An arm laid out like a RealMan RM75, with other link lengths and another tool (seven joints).
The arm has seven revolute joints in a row. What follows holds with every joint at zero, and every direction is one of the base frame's.
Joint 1 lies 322.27 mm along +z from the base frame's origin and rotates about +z.
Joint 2 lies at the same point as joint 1 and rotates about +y.
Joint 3 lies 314.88 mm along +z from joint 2 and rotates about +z.
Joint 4 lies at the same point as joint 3 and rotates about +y.
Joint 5 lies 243.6 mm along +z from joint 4 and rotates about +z.
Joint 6 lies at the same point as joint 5 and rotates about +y.
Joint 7 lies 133.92 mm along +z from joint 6 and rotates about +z.
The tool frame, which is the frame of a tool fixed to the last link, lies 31 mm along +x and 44 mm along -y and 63 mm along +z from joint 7; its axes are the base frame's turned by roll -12.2, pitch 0 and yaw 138 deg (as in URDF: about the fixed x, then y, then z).
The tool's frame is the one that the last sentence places.
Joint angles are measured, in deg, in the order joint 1, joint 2, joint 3, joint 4, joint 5, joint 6, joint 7. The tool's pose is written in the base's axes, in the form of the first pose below.
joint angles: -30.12, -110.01, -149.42, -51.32, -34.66, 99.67, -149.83
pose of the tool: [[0.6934 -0.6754 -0.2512 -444.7], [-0.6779 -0.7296 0.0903 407.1], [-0.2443 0.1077 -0.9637 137.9], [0 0 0 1]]
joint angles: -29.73, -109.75, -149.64, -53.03, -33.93, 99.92, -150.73
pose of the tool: [[0.6965 -0.6621 -0.2767 -448.3], [-0.6642 -0.7407 0.1004 405.5], [-0.2715 0.1139 -0.9557 148.9], [0 0 0 1]]
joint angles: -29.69, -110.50, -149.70, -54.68, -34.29, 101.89, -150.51
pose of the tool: [[0.6867 -0.6786 -0.2606 -439.9], [-0.6822 -0.7254 0.0911 403.6], [-0.2509 0.1153 -0.9611 145.7], [0 0 0 1]]
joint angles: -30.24, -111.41, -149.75, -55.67, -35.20, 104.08, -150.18
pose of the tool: [[0.6722 -0.7050 -0.2260 -425.8], [-0.7092 -0.7008 0.0768 404.7], [-0.2125 0.1086 -0.9711 137.5], [0 0 0 1]]
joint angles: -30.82, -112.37, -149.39, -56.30, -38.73, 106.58, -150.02
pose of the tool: [[0.6476 -0.7467 -0.1520 -402.8], [-0.7464 -0.6617 0.0704 408.6], [-0.1531 0.0678 -0.9859 126.1], [0 0 0 1]]
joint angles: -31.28, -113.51, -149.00, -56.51, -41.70, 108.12, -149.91
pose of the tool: [[0.6246 -0.7761 -0.0867 -383.6], [-0.7741 -0.6300 0.0620 411.0], [-0.1027 0.0284 -0.9943 113.4], [0 0 0 1]]
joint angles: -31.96, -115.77, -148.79, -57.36, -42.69, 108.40, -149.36
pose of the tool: [[0.5980 -0.8000 -0.0481 -366.2], [-0.7982 -0.5999 0.0548 413.8], [-0.0727 0.0056 -0.9973 95.4], [0 0 0 1]]
